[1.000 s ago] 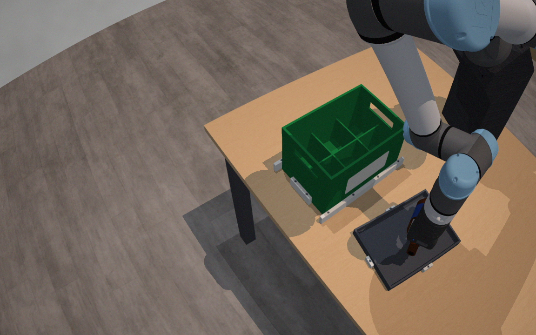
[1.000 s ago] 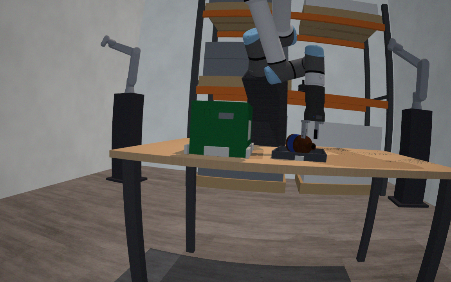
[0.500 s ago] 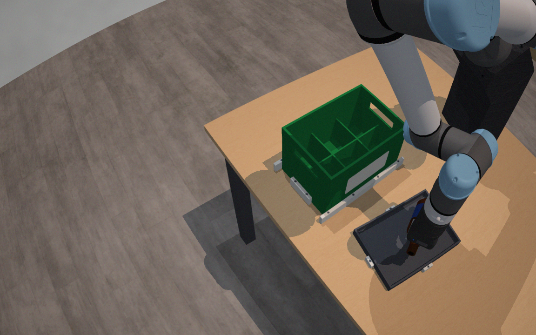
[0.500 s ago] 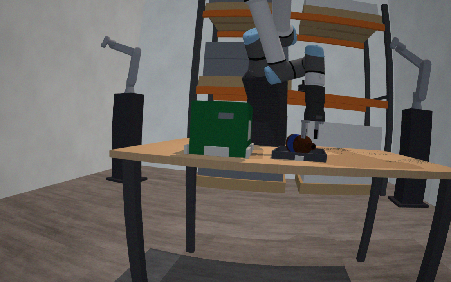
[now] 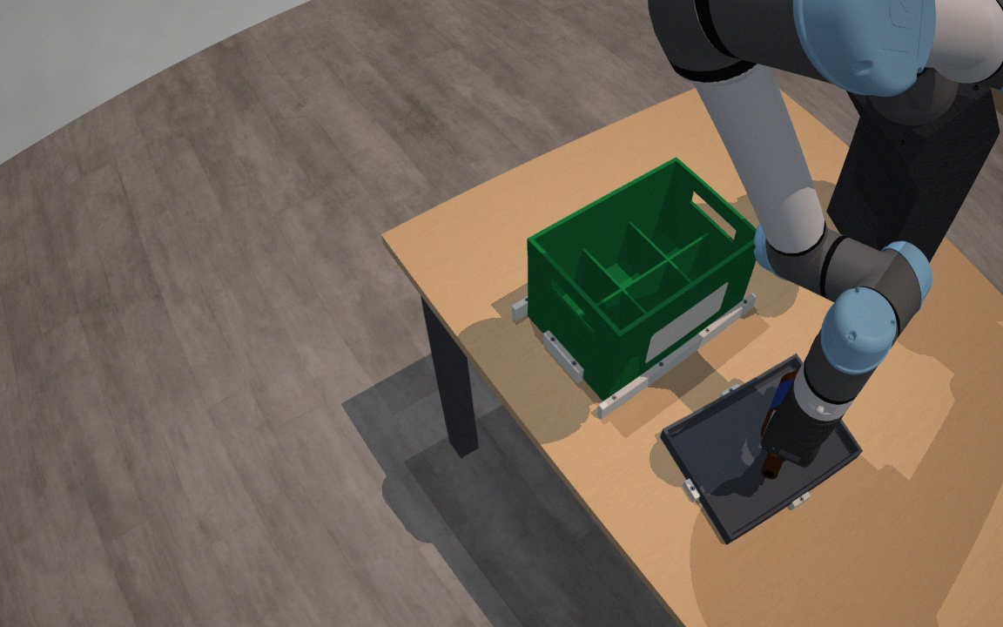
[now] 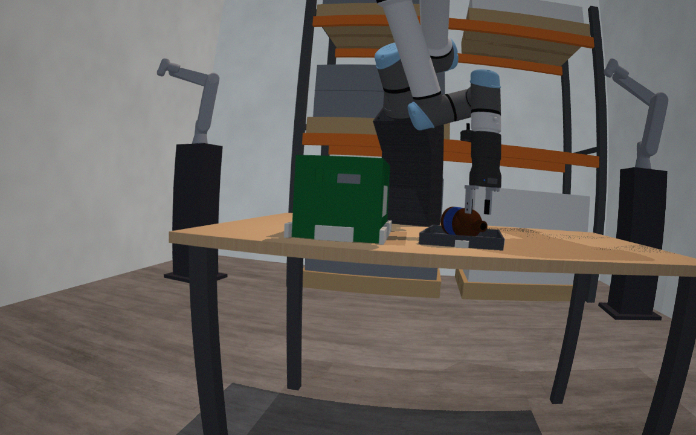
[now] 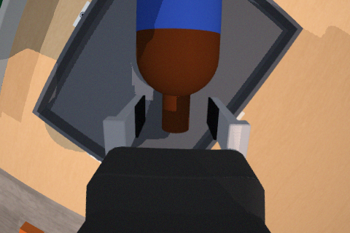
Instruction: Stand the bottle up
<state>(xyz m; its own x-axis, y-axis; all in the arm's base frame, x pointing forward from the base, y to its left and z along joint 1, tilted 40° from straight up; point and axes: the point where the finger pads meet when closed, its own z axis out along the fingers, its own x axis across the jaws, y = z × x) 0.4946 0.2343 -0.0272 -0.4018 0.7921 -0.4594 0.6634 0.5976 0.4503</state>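
My hand is 40 mm past the brown bottle, 30 mm to the left of it and 40 mm above it. Round my hand: green crate (20 mm ahead, 320 mm to the right); dark grey tray (20 mm behind, 30 mm to the right, 70 mm below).
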